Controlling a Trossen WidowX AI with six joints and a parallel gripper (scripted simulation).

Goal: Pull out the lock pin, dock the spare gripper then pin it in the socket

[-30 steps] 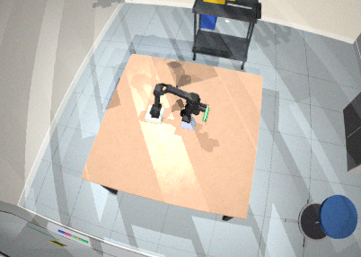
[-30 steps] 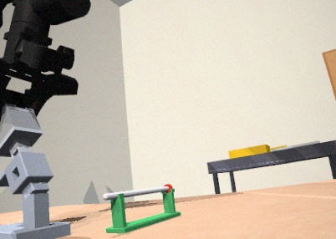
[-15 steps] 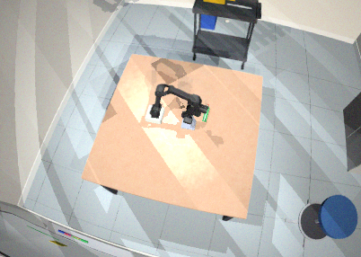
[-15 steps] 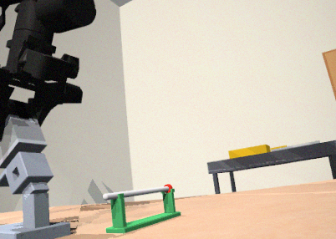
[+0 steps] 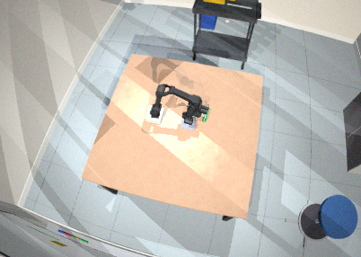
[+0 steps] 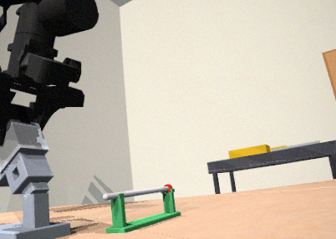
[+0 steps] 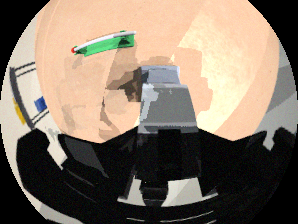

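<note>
The spare gripper is 1 cm ahead of my gripper tip. Round my gripper tip: socket (7 cm below, 2 cm ahead); then green cradle (15 cm ahead, 10 cm to the left, 10 cm below).
</note>
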